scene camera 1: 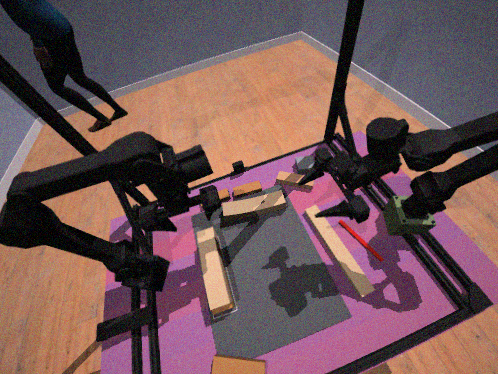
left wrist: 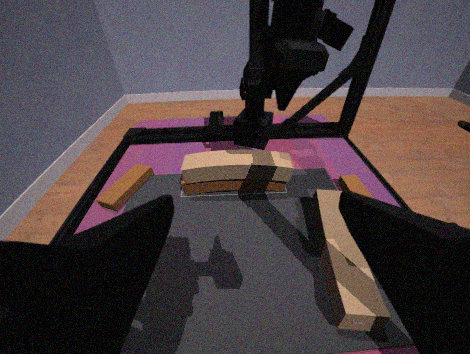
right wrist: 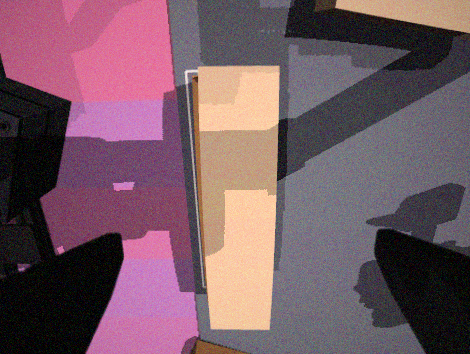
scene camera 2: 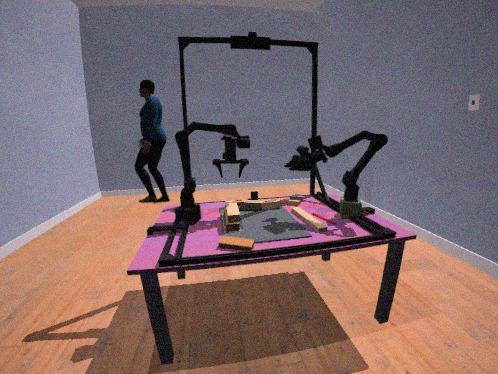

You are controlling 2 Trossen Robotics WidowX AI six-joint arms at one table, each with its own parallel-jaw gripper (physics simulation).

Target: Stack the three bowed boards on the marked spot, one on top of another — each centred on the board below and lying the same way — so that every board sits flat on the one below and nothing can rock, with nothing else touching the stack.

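Where they show: left gripper, between the fingertips: [scene camera 1: 306, 199] [left wrist: 256, 201] [scene camera 2: 286, 167]; right gripper, between the fingertips: [scene camera 1: 192, 224] [left wrist: 276, 99] [right wrist: 249, 243] [scene camera 2: 230, 178]; left arm's base, origin of its link: [scene camera 1: 414, 209] [scene camera 2: 350, 200]; right arm's base, origin of its link: [scene camera 1: 139, 269] [left wrist: 254, 116] [scene camera 2: 187, 206].
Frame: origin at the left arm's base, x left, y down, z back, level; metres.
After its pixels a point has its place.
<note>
A pale bowed board [scene camera 1: 213, 267] @(y -0.002, x 0.218, z -0.599 m) [left wrist: 215, 159] @(y -0.001, x 0.247, z -0.586 m) [right wrist: 245, 280] @(y -0.001, x 0.252, z -0.585 m) lies on an orange-brown bowed board [left wrist: 225, 186] @(y 0.063, x 0.223, z -0.578 m) [right wrist: 198, 145] @(y 0.041, x 0.170, z -0.666 m) at the white-outlined spot [right wrist: 190, 125] @(y 0.086, x 0.169, z -0.682 m), along the mat's left side in scene camera 1. The two run the same way. Another pale bowed board [scene camera 1: 250, 206] @(y 0.046, x -0.018, z -0.523 m) [scene camera 2: 267, 204] @(y 0.056, x -0.012, z -0.467 m) [left wrist: 332, 220] @(y 0.045, x -0.007, z -0.552 m) lies across the mat's back, apart from the stack. My right gripper [scene camera 1: 194, 224] @(y -0.129, x 0.140, z -0.635 m) [scene camera 2: 231, 176] @(y -0.129, x 0.140, z -0.635 m) [right wrist: 249, 243] @(y -0.129, x 0.140, z -0.635 m) is open and empty, high above the stack. My left gripper [scene camera 1: 308, 199] @(y -0.180, x 0.082, z -0.345 m) [left wrist: 256, 201] @(y -0.180, x 0.082, z -0.345 m) is open and empty, raised toward the back right in scene camera 1.
A long pale board [scene camera 1: 337, 250] @(y 0.071, x 0.118, z -0.227 m) [scene camera 2: 309, 218] @(y 0.071, x 0.133, z -0.218 m) and a red stick [scene camera 1: 360, 240] @(y 0.087, x 0.075, z -0.146 m) lie right of the grey mat [scene camera 1: 280, 330] @(y 0.086, x 0.353, z -0.398 m). Orange blocks [scene camera 1: 247, 188] @(y 0.071, x -0.114, z -0.550 m) [scene camera 1: 239, 365] @(y 0.065, x 0.444, z -0.499 m) lie behind and in front of it. A blue-grey block [scene camera 1: 304, 164] @(y 0.057, x -0.229, z -0.322 m) lies at the back.
</note>
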